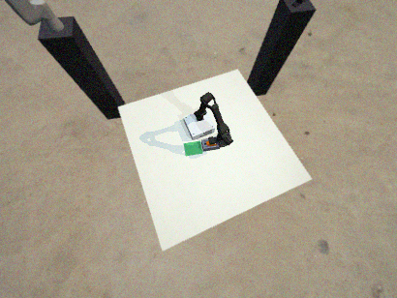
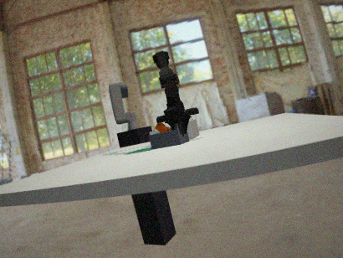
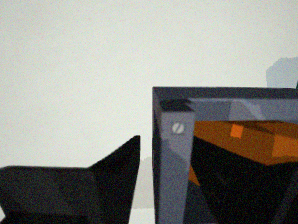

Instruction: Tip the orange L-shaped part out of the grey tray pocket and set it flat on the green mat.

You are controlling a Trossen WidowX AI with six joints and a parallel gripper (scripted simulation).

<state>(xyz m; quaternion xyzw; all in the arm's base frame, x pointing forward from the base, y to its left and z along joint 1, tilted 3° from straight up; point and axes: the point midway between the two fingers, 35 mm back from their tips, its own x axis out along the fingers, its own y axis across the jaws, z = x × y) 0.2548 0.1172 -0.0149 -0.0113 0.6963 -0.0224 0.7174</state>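
Right now the orange L-shaped part is 5 cm to the right of my gripper tip, 1 cm behind it and 1 cm above it. Round my gripper tip: green mat (22 cm to the right, 5 cm below, 1 cm behind).
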